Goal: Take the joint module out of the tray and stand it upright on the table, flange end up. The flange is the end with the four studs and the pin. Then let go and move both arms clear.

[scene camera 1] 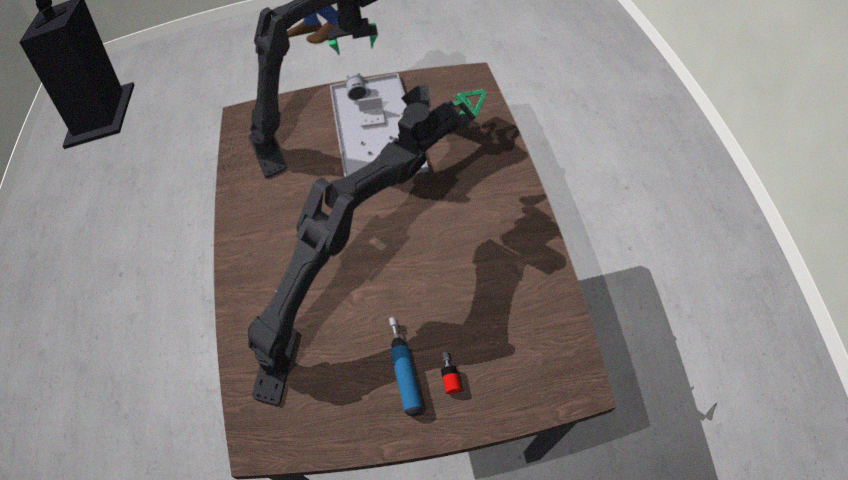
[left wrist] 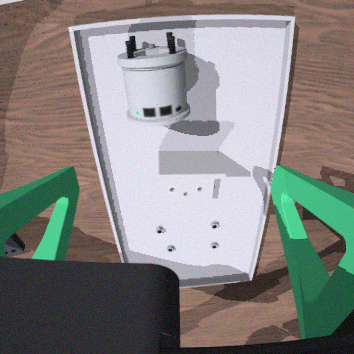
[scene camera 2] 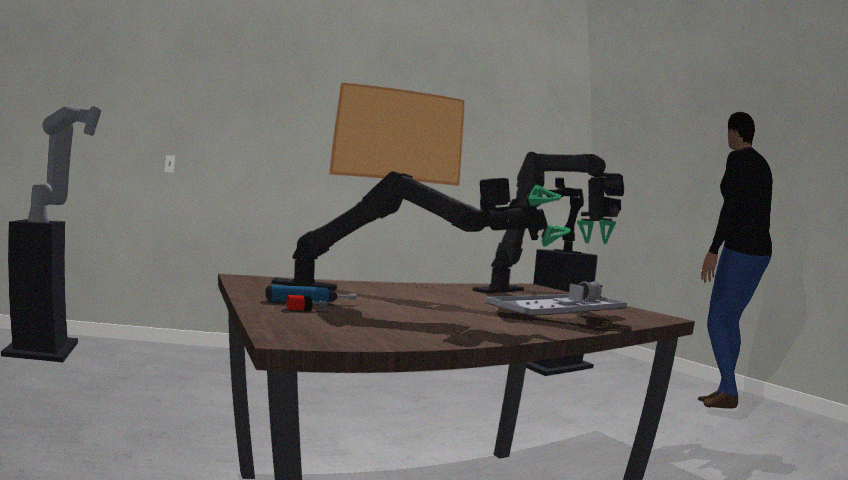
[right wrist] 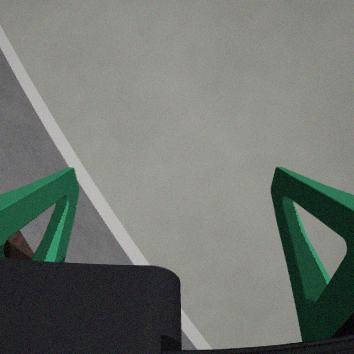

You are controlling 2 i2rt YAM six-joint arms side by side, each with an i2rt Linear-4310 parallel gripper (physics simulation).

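Note:
The joint module, a pale grey cylinder, lies on its side in the white tray. In the left wrist view its studded flange end is toward the top of the picture, and ports and a green light show near its other end. The pin cannot be made out. My left gripper is open and empty, pointing down above the module end of the tray. My right gripper is open and empty, raised and pointing sideways beyond the tray's side; its wrist view shows wall and floor.
An angled grey bracket stands in the tray near the module, with several small screws. The right arm crosses over part of the tray in scene camera 1. A blue screwdriver and a red-handled tool lie on the table.

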